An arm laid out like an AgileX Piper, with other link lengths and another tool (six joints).
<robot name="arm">
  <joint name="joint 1" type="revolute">
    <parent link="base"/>
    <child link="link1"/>
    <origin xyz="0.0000 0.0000 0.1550" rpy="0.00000 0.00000 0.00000"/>
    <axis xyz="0 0 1"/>
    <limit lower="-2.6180" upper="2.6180"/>
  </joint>
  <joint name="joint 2" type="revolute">
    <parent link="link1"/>
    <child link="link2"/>
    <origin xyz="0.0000 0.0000 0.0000" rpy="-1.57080 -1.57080 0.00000"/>
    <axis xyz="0 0 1"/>
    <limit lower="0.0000" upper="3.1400"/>
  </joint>
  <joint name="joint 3" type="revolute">
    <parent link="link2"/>
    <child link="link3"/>
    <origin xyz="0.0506 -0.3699 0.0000" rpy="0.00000 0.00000 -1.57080"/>
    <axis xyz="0 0 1"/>
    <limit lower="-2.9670" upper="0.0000"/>
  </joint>
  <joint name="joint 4" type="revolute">
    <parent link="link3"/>
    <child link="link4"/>
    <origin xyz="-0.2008 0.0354 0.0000" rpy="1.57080 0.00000 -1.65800"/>
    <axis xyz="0 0 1"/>
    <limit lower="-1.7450" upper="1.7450"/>
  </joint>
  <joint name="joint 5" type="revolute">
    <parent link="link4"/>
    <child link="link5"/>
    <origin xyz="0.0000 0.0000 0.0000" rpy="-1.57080 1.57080 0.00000"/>
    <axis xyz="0 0 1"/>
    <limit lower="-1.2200" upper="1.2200"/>
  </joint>
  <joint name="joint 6" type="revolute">
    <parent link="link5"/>
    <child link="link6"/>
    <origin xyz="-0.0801 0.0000 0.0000" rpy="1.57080 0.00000 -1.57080"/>
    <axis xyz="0 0 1"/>
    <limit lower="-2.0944" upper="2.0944"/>
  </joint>
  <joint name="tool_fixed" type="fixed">
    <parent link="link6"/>
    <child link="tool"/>
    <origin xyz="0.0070 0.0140 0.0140" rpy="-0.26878 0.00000 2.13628"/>
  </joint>
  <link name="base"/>
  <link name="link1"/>
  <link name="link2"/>
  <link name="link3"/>
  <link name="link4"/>
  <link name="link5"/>
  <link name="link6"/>
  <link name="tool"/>
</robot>
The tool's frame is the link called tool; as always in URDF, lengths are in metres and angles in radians.
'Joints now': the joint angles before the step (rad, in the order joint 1, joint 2, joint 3, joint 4, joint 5, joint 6). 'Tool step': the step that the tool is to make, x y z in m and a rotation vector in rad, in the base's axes. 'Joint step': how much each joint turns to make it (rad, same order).
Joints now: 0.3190 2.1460 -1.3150 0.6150 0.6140 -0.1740
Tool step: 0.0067 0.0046 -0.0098 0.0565 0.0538 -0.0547
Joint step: -0.0049 0.0371 -0.0172 0.0869 0.0181 -0.0018
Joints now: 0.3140 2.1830 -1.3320 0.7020 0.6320 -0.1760
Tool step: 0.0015 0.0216 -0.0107 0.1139 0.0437 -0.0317
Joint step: 0.0280 0.0440 -0.0073 0.2007 0.0091 -0.0896
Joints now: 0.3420 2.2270 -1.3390 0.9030 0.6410 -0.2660
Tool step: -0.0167 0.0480 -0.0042 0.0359 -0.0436 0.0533
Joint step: 0.1140 0.0171 -0.0031 0.1100 -0.0640 -0.0670
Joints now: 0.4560 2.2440 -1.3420 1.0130 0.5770 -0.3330
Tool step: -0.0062 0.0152 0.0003 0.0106 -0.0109 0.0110
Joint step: 0.0370 0.0030 -0.0052 0.0266 -0.0189 -0.0054
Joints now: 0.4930 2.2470 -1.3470 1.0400 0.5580 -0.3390
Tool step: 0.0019 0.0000 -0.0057 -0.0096 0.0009 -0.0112
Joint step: 0.0001 0.0119 0.0001 0.0009 -0.0151 0.0022
